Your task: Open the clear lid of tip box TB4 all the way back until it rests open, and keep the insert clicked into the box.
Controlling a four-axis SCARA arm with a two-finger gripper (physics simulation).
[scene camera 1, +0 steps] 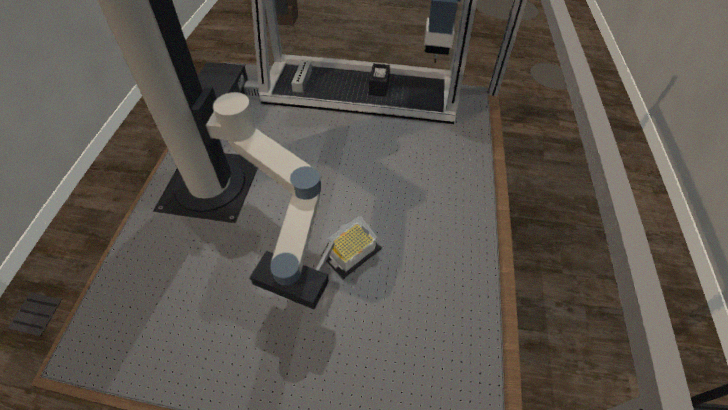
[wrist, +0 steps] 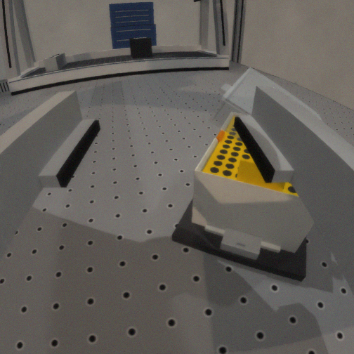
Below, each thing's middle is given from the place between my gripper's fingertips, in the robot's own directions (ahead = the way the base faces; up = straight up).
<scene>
Now: hand 100 mm short of the clear lid [scene camera 1: 352, 238], 30 mm to the right of it and 20 mm above it. Also, from my hand: yellow insert [wrist: 230, 158] (90 mm ahead, 30 mm to the left, 50 mm below).
</scene>
